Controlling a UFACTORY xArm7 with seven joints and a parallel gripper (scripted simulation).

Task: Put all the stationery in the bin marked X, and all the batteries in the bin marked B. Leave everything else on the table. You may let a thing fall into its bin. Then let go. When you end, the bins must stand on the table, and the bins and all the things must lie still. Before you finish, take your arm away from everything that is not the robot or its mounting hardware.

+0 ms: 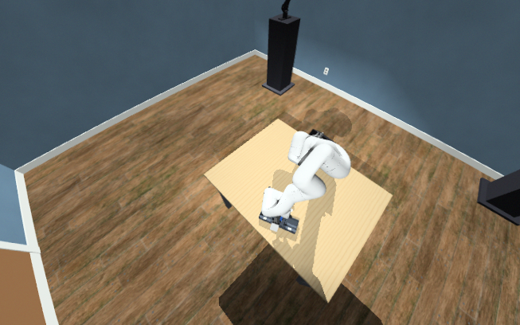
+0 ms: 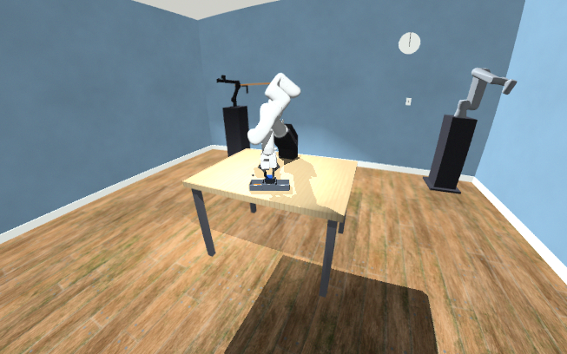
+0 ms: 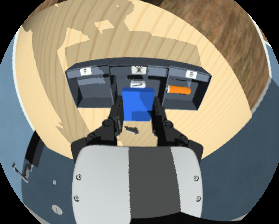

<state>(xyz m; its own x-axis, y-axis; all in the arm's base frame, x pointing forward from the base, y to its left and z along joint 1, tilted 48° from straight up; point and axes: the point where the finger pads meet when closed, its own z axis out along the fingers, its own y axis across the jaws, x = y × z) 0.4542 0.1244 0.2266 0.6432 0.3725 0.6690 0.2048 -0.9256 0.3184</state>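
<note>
Right now my hand is 10 mm short of the dark double bin and 70 mm above it. Also, from my hand: pencil sharpener (70 mm below); then blue block (20 mm below); then orange battery (20 mm ahead, 80 mm to the right, 70 mm below).
</note>
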